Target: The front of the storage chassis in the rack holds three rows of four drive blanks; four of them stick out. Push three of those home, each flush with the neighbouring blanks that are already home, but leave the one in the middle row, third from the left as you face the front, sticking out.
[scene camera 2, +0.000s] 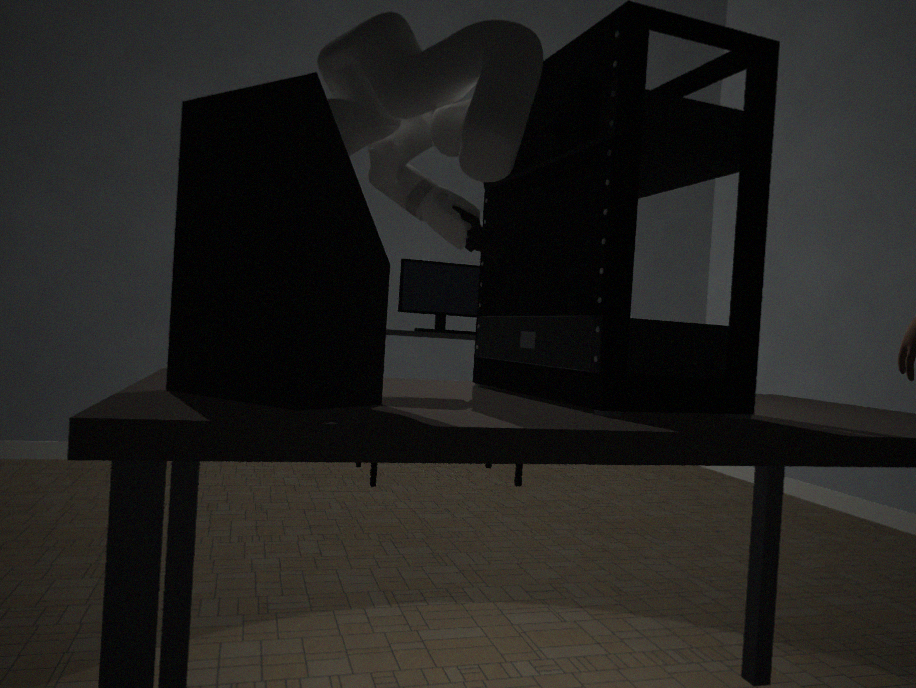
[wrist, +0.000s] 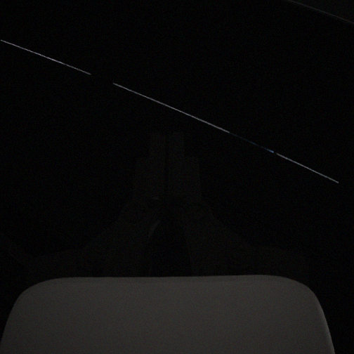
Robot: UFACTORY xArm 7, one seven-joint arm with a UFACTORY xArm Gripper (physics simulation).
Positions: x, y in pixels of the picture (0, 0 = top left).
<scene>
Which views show the black rack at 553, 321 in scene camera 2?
Scene camera 2 and the wrist view: all of them.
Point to a black rack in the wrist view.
272, 79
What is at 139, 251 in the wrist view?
The gripper.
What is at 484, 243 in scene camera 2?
The gripper.
</scene>
